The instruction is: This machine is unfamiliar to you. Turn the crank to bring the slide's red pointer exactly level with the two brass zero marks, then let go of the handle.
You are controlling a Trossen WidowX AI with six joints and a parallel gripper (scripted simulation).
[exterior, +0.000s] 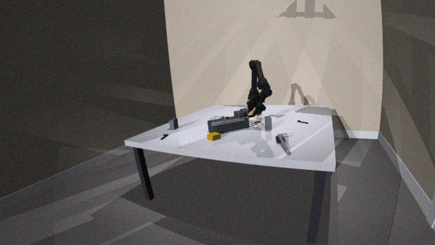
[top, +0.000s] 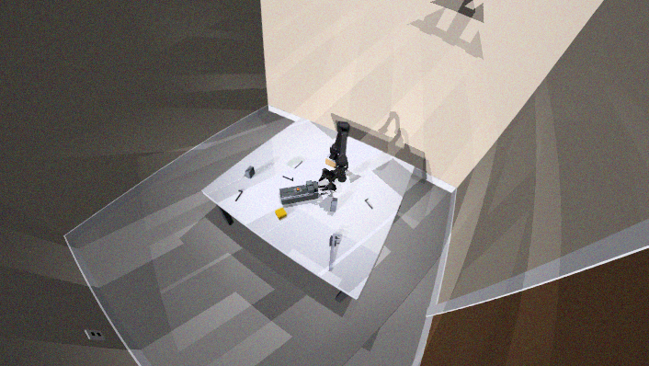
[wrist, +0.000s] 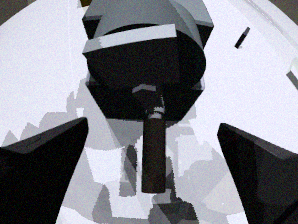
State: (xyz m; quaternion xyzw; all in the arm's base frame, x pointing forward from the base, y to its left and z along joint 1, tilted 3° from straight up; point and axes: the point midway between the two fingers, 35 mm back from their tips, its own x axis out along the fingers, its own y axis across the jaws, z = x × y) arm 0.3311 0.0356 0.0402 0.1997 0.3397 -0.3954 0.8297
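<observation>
Now: gripper tip 10 mm to the right of the dark crank handle, 10 mm past it and 10 mm above it. The rest, counted from my gripper tip: yellow block 290 mm ahead, 160 mm to the right, 60 mm below; then red pointer 120 mm to the right, 110 mm ahead, 10 mm above.
</observation>
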